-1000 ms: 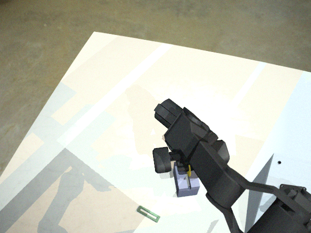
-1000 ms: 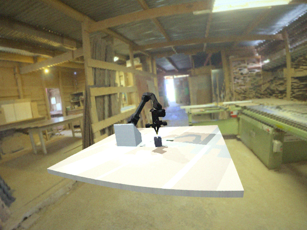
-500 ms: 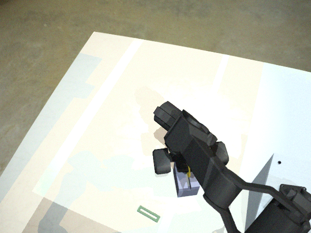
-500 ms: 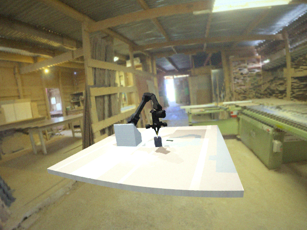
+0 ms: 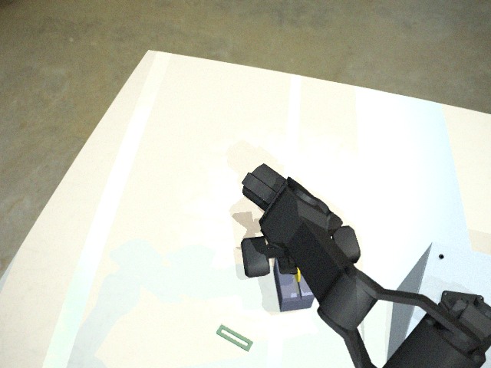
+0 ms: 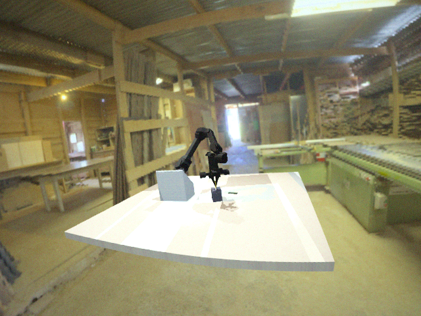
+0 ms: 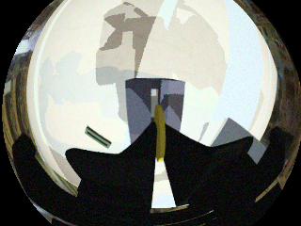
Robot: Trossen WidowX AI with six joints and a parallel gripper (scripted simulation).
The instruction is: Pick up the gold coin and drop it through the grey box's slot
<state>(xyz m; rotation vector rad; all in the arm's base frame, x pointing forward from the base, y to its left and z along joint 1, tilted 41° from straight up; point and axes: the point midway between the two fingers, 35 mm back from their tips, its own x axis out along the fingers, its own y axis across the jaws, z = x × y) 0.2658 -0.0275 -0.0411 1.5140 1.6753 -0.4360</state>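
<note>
Now: gripper tip 1 cm below the gold coin.
</note>
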